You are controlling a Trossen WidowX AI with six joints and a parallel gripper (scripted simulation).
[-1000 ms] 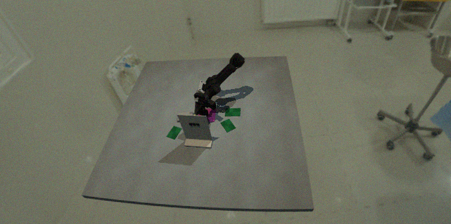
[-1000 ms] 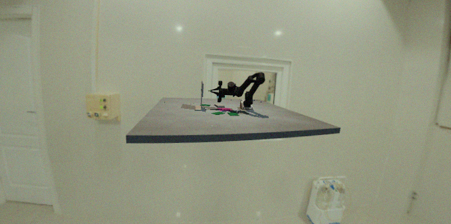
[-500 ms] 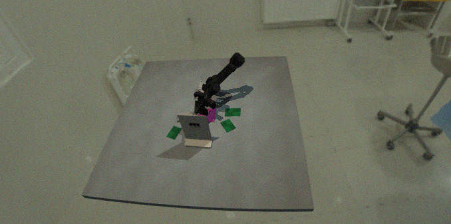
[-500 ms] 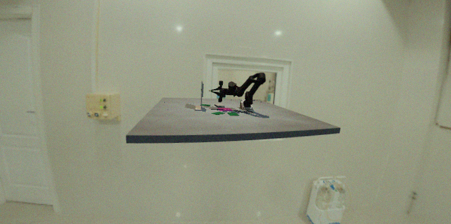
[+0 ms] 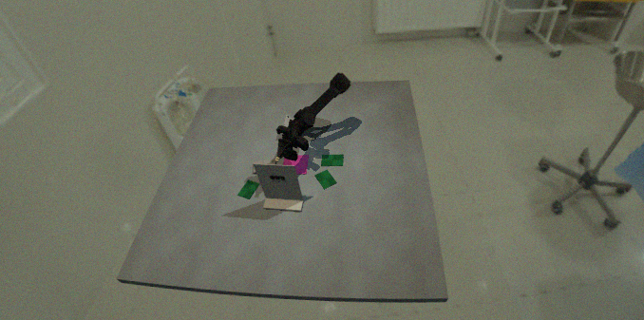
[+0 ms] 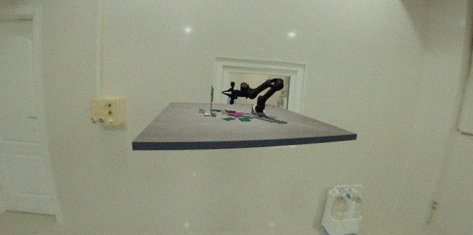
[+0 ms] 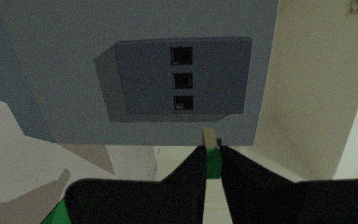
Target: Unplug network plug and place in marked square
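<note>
My gripper tip is now 12 cm past the marked square, 3 cm to the right of it and 19 cm above it. Also, from my gripper tip: thin tab: 1 cm ahead; network plug: right at my gripper tip; upright panel: 10 cm ahead, 1 cm to the left, 8 cm below.
</note>
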